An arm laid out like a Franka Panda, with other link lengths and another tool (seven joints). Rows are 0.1 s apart.
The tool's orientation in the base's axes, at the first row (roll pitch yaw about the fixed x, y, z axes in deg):
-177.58, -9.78, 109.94
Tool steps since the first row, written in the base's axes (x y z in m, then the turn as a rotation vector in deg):
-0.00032, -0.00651, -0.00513, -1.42, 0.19, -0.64
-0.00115, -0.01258, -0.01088, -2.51, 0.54, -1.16
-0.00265, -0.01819, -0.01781, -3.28, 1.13, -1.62
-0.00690, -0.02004, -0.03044, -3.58, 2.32, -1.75
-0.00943, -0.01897, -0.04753, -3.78, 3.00, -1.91
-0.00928, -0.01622, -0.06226, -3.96, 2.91, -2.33
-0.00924, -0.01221, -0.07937, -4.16, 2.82, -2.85
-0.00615, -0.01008, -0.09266, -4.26, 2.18, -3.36
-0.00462, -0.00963, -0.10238, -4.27, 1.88, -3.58
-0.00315, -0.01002, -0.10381, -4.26, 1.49, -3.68
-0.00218, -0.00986, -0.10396, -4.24, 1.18, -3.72
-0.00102, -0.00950, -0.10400, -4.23, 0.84, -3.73
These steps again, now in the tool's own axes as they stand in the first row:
-0.00679, -0.00235, 0.00414, 0.54, -1.24, 0.80
-0.01312, -0.00500, 0.00900, 1.15, -2.12, 1.47
-0.01899, -0.00806, 0.01515, 1.87, -2.61, 2.08
-0.02142, -0.01216, 0.02774, 3.06, -2.47, 2.41
-0.02248, -0.01345, 0.04496, 3.73, -2.42, 2.68
-0.02248, -0.01174, 0.05985, 3.63, -2.60, 3.10
-0.02169, -0.00960, 0.07728, 3.53, -2.80, 3.62
-0.02301, -0.00541, 0.09037, 2.88, -3.09, 4.04
-0.02476, -0.00341, 0.09986, 2.57, -3.20, 4.21
-0.02586, -0.00211, 0.10106, 2.19, -3.32, 4.26
-0.02606, -0.00114, 0.10114, 1.89, -3.41, 4.25
-0.02612, 0.00007, 0.10112, 1.57, -3.52, 4.21

